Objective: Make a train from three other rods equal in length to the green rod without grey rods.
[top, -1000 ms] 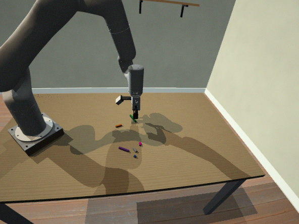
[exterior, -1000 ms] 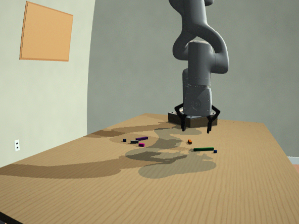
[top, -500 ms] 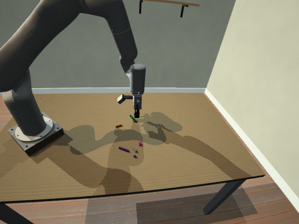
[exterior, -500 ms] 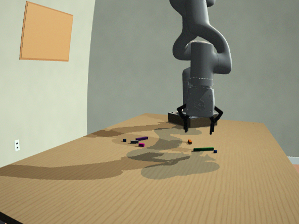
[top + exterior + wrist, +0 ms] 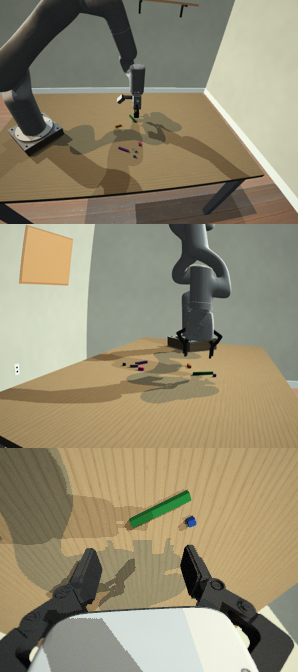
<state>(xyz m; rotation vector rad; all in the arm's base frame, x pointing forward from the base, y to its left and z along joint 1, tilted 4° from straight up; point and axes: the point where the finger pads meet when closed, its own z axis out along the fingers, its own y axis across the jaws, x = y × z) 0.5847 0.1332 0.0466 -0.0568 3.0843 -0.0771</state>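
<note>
The green rod lies 2 cm behind my hand, 2 cm to the left of it and 7 cm below it. Round my hand: grey rod (2 cm behind, 25 cm to the right, 7 cm below); then orange rod (12 cm behind, 5 cm to the right, 7 cm below); then magenta rod (2 cm ahead, 21 cm to the right, 7 cm below).
</note>
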